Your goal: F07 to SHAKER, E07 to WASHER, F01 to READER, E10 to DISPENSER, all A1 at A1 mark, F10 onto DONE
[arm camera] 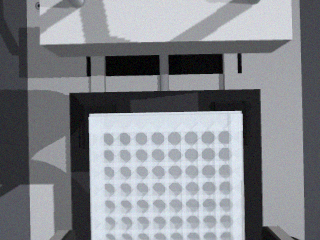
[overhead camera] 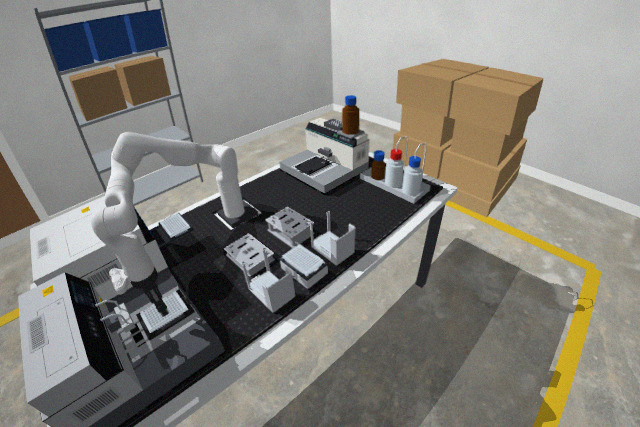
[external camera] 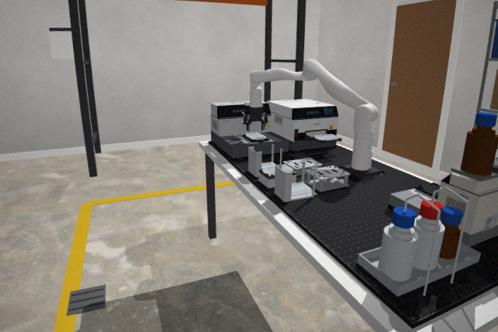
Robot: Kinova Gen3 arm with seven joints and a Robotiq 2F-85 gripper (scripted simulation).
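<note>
Right now the washer stage is 50 mm below my hand. The rest, counted from my hand: dispenser deck (970 mm to the left, 350 mm behind, 110 mm below); brown bottle (1130 mm to the left, 240 mm behind, 150 mm above); dispenser stage (960 mm to the left, 350 mm behind, 80 mm below).
</note>
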